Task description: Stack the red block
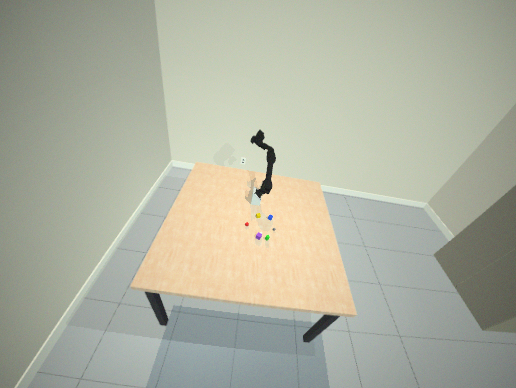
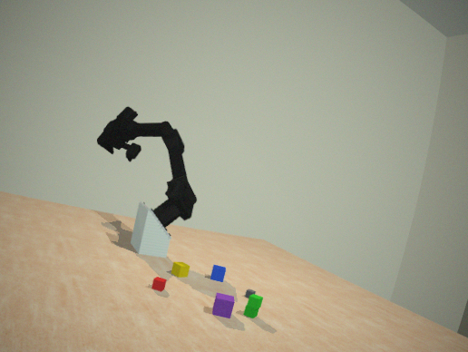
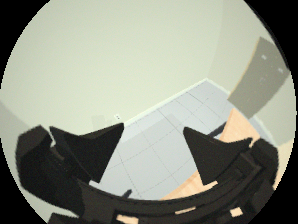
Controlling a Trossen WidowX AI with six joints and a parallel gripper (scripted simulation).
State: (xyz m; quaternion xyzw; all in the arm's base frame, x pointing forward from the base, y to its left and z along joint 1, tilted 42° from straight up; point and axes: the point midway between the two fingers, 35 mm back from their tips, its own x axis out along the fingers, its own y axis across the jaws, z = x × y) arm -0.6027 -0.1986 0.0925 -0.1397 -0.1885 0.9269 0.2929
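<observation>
Now: gripper tip 93 cm short of the red block, 4 cm to the right of it and 20 cm above it. Also, from my gripper tip: purple block (103 cm ahead, 15 cm to the left, 19 cm below); then blue block (81 cm ahead, 21 cm to the left, 20 cm below); then yellow block (82 cm ahead, 11 cm to the left, 20 cm below).
</observation>
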